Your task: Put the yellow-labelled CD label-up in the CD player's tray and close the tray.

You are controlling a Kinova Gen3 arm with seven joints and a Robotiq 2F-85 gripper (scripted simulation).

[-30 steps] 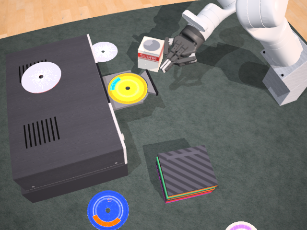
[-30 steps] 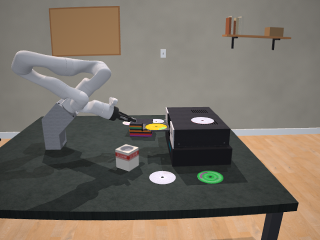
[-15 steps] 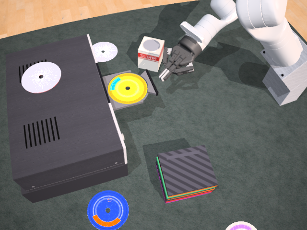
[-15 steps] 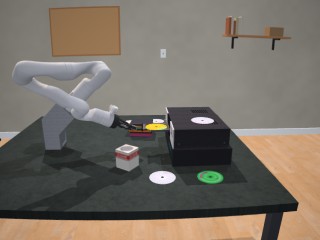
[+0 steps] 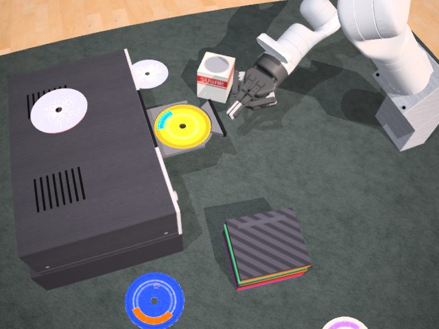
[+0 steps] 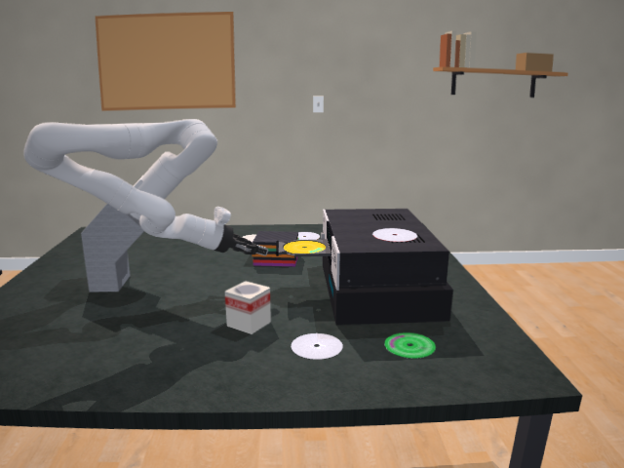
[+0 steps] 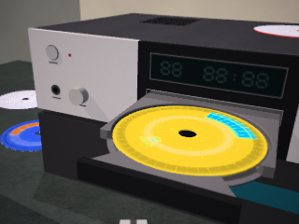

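The CD is 12 cm ahead of my hand and 1 cm to the right of it. The rest, counted from my hand: striped-top case 28 cm to the left, 8 cm ahead, 6 cm below; sugar box 19 cm to the right, 9 cm below, 5 cm behind.
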